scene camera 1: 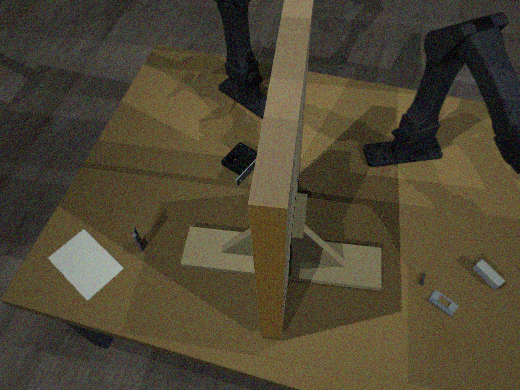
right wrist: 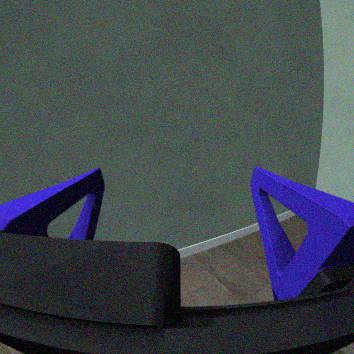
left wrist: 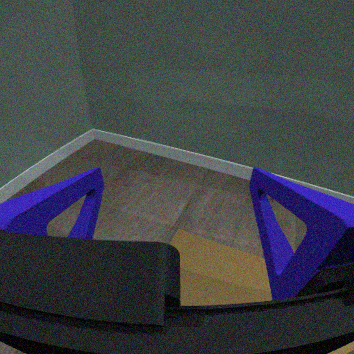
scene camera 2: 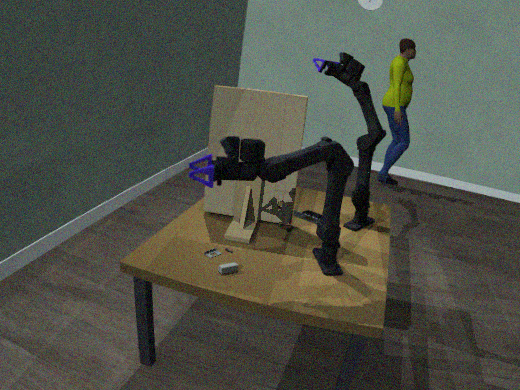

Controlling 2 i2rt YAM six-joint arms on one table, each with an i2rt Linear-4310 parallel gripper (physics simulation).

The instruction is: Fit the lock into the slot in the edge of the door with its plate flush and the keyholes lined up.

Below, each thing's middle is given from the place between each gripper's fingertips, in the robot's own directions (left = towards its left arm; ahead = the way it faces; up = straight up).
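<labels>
Counted from my left hand, the pale stand (scene camera 1: 313, 260) is 4 cm ahead, 52 cm to the right and 24 cm below. The white square sheet (scene camera 1: 82, 260) is far ahead of my left hand, far to the right of it and far below it. The black lock (scene camera 1: 244, 164) is a fair way behind my left hand, far to the right of it and far below it, and the wooden door (scene camera 1: 275, 182) is 52 cm to the right of my left hand, 4 cm ahead of it and 5 cm below it.
Counted from my right hand, the pale stand is 90 mm ahead, 400 mm to the left and 620 mm below. The white square sheet is far ahead of my right hand, a touch to the right of it and far below it, whereas the black lock is a fair way behind my right hand, a fair way to the left of it and far below it. My right hand itself is 430 mm above the wooden door, 400 mm to the right of it and 90 mm short of it.
</labels>
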